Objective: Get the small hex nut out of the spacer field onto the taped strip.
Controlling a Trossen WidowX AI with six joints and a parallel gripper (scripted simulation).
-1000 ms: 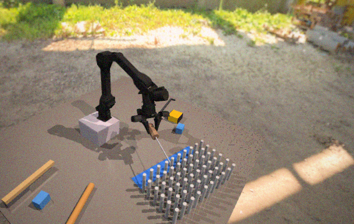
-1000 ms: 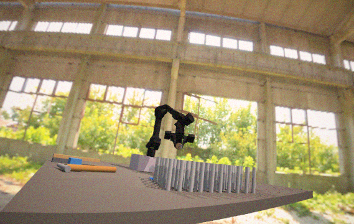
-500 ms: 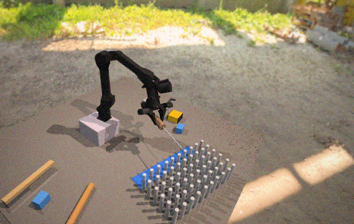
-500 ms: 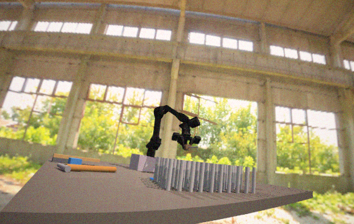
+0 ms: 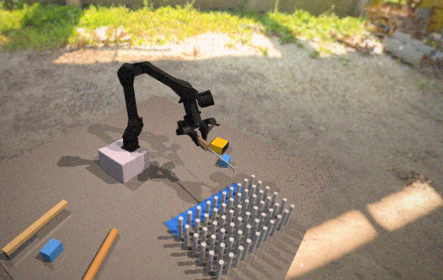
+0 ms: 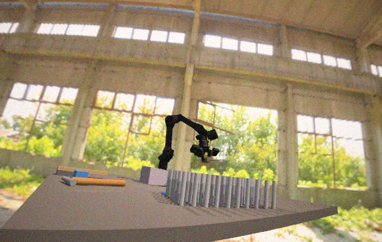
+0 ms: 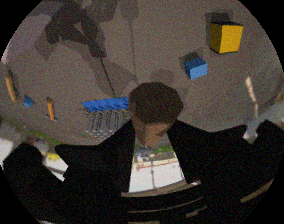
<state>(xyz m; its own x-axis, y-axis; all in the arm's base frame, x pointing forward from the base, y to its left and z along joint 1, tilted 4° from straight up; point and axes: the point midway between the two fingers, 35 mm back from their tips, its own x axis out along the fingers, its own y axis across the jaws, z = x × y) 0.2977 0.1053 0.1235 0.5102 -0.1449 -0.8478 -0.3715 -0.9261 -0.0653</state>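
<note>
Now: gripper tip 14 cm short of the blue taped strip, 15 cm to the left of it and 18 cm above it. The rest, counted from my gripper tip: yellow block: 1 cm behind, 26 cm to the left, 16 cm below.
</note>
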